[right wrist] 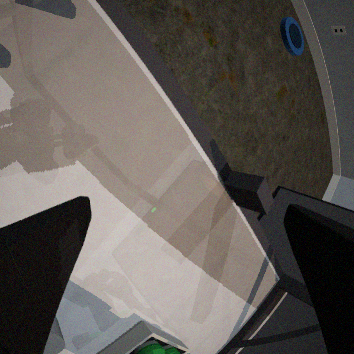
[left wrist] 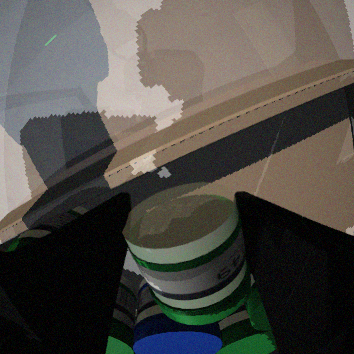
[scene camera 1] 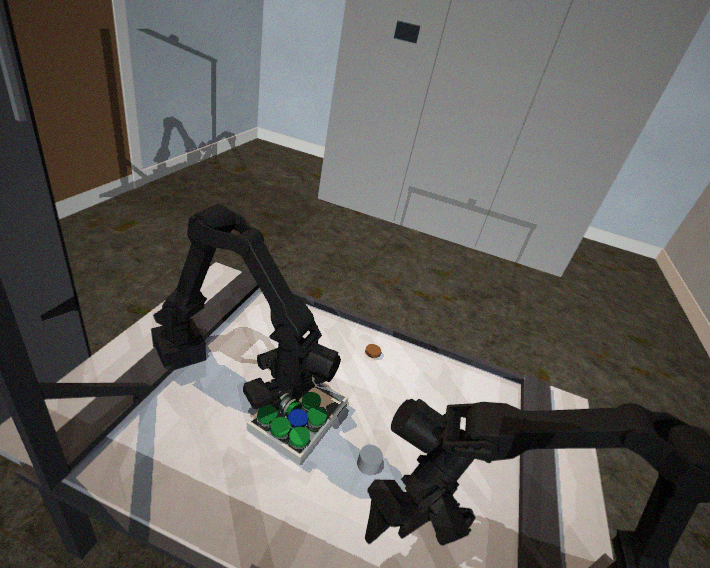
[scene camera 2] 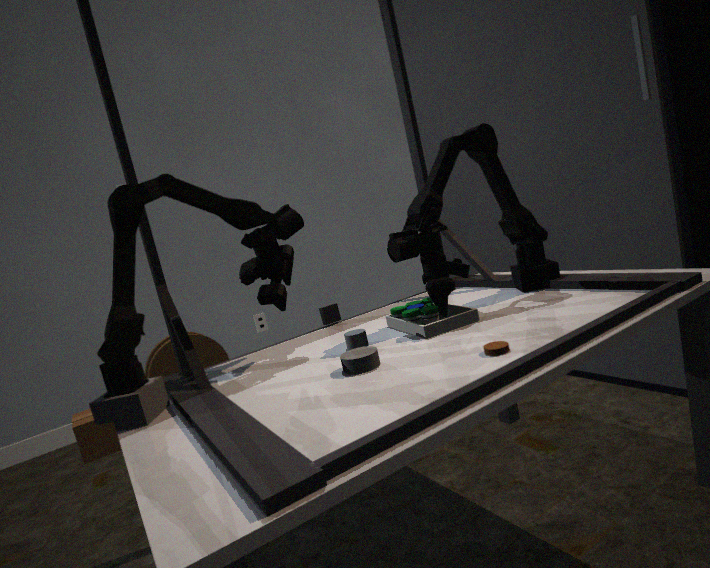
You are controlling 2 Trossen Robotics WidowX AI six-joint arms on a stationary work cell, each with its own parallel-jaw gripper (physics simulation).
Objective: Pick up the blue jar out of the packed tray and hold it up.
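Seen in the pictures: left gripper, fingertip midpoint: (left wrist: 182,202) (scene camera 1: 284,406) (scene camera 2: 443,315); right gripper, fingertip midpoint: (right wrist: 191,211) (scene camera 1: 384,538) (scene camera 2: 286,297); left arm's base, origin of the base link: (scene camera 1: 178,335) (scene camera 2: 532,264); right arm's base, origin of the base link: (scene camera 2: 127,389).
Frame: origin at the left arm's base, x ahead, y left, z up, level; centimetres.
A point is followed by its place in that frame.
The blue-lidded jar (scene camera 1: 297,418) @(x 33.6, y 15.0, z -1.5 cm) (scene camera 2: 416,306) @(x 33.1, y 16.0, z -1.5 cm) (left wrist: 177,344) @(x 32.7, y 15.3, z -1.5 cm) stands among several green-lidded jars in the pale tray (scene camera 1: 278,445) @(x 36.2, y 9.4, z -4.0 cm) (scene camera 2: 450,324) @(x 26.7, y 26.9, z -4.7 cm). My left gripper (scene camera 1: 288,405) @(x 27.0, y 15.6, z -5.1 cm) (scene camera 2: 441,310) @(x 27.0, y 15.6, z -5.1 cm) (left wrist: 182,202) @(x 27.0, y 15.6, z -5.1 cm) is down at the tray, shut on a green-lidded jar (left wrist: 192,280) @(x 27.8, y 15.7, z -1.5 cm) that is tilted between its fingers, right beside the blue jar. In the left wrist view the held jar's lid end is next to the blue lid. My right gripper (scene camera 1: 407,533) (scene camera 2: 264,287) (right wrist: 191,211) @(x 64.9, y 12.6, z 6.9 cm) is open and empty, raised above the table away from the tray.
A grey cylinder (scene camera 1: 370,459) @(x 48.9, y 24.2, z -2.5 cm) (scene camera 2: 355,338) @(x 48.0, y 27.5, z -3.4 cm) stands between the tray and my right gripper. A wider grey cylinder (scene camera 2: 360,360) @(x 45.8, y 44.1, z -3.5 cm) stands near it in scene camera 2. An orange-brown disc (scene camera 1: 373,350) @(x 21.3, y 46.4, z -4.8 cm) (scene camera 2: 496,348) @(x 21.3, y 48.6, z -4.8 cm) lies near the table's dark edge rail.
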